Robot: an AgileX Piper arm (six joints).
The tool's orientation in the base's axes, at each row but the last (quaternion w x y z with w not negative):
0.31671, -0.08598, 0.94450, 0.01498
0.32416, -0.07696, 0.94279, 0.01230
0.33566, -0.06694, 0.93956, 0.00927
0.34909, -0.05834, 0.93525, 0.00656
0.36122, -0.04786, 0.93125, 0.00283
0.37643, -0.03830, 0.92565, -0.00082
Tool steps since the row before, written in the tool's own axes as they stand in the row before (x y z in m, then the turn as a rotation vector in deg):
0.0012, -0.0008, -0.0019, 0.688, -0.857, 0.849
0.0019, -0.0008, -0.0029, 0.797, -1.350, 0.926
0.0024, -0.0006, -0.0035, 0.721, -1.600, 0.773
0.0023, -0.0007, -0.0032, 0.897, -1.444, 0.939
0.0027, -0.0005, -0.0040, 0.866, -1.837, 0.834
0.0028, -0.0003, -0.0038, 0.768, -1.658, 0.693
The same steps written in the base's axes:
-0.0019, -0.0011, 0.0008, 0.113, -0.879, -1.069
-0.0031, -0.0013, 0.0011, 0.151, -1.375, -1.184
-0.0040, -0.0011, 0.0012, 0.146, -1.623, -1.010
-0.0037, -0.0011, 0.0009, 0.104, -1.478, -1.255
-0.0046, -0.0009, 0.0012, 0.092, -1.871, -1.145
-0.0046, -0.0006, 0.0008, 0.051, -1.689, -0.981

